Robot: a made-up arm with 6 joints.
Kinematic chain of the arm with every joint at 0, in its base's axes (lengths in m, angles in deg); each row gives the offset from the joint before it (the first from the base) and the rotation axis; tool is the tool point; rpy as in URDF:
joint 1: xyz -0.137 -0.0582 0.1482 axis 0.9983 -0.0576 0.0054
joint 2: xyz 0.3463 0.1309 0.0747 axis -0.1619 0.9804 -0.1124
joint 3: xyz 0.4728 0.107 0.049 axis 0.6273 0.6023 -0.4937
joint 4: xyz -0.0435 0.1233 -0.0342 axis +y
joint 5: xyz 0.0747 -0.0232 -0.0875 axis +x
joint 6: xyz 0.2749 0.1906 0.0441 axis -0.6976 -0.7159 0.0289
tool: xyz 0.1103 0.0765 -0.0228 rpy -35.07 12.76 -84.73
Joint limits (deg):
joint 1: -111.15..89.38
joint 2: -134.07..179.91
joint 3: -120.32..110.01
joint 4: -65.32..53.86
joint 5: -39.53..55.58
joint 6: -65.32..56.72
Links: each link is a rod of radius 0.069 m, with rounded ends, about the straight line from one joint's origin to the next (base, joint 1, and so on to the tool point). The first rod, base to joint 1, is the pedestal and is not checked.
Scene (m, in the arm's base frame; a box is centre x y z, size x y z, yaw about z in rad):
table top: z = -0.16
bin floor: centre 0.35 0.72 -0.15 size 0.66 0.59 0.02 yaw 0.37
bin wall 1: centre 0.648 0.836 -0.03 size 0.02 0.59 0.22 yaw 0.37
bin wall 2: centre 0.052 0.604 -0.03 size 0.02 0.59 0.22 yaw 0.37
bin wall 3: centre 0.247 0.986 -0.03 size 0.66 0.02 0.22 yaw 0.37
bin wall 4: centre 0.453 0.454 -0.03 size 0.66 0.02 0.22 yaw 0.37
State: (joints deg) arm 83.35 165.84 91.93 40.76 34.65 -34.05
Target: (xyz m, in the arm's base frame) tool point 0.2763 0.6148 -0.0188
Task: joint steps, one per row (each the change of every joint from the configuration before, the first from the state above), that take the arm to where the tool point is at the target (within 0.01 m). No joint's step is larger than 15 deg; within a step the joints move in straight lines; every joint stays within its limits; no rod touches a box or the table.
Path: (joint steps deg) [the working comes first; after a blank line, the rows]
Joints at the target: 89.38 72.98 110.01 -22.30 55.58 32.75
Straight joint move there: touches bin wall 2.

1: 0.86 -14.86 2.58 -1.14 2.17 0.54
2: 0.86 -14.86 2.59 -1.13 2.18 0.54
3: 0.86 -14.86 2.58 -1.14 2.17 0.53
4: 0.87 -14.86 2.58 -1.14 2.18 0.54
5: 0.86 -14.86 2.58 -1.13 2.17 0.54
6: 0.86 -14.86 2.59 -1.14 2.17 0.54
7: 0.86 -14.87 2.58 -1.14 2.18 0.54
8: 0.00 2.24 0.00 -11.02 1.14 12.60
9: 0.00 2.23 0.00 -11.02 1.14 12.61
10: 0.00 2.24 0.00 -11.02 1.14 12.60
11: 0.00 2.23 0.00 -11.02 1.15 12.61
12: 0.00 2.23 0.00 -11.02 1.14 12.61

